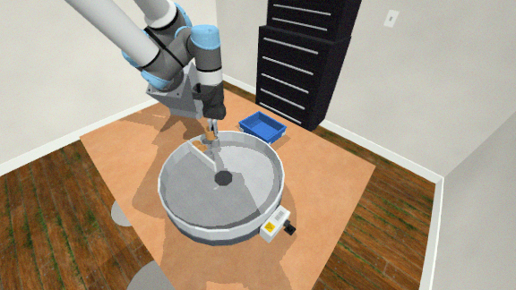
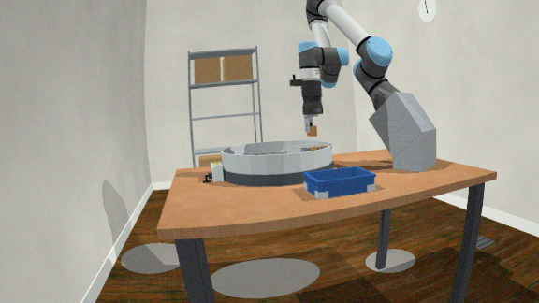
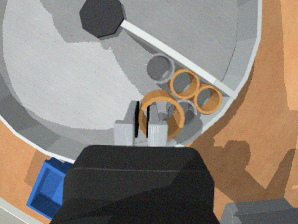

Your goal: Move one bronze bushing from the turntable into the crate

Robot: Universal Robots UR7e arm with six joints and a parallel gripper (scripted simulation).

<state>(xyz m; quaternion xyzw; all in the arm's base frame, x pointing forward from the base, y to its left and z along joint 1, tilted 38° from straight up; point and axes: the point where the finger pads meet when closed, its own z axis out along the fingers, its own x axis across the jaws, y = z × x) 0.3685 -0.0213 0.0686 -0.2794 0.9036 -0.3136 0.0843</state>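
My hand is 10 mm short of the blue crate, 280 mm to the right of it and 150 mm above it. The rest, counted from my hand: grey round turntable 110 mm ahead, 70 mm to the right, 120 mm below.
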